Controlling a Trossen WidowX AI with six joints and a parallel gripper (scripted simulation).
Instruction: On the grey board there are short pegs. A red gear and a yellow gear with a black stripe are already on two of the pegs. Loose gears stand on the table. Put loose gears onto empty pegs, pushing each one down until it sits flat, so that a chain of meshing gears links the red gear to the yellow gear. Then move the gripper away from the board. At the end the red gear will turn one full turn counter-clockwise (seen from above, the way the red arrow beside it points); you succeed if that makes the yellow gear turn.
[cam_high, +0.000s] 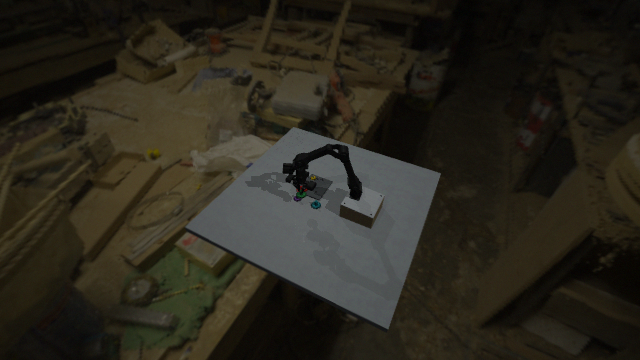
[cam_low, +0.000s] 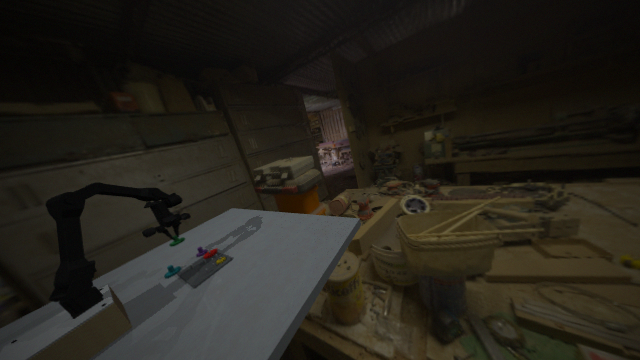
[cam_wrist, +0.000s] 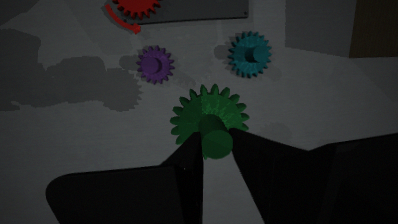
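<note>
The grey board is 20 mm behind my gripper tip, 210 mm to the right of it and 130 mm below it. From my gripper tip the other things lie so: purple gear 50 mm ahead, 60 mm to the right, 120 mm below; green gear 10 mm below; teal gear 80 mm behind, 50 mm to the right, 120 mm below.
</note>
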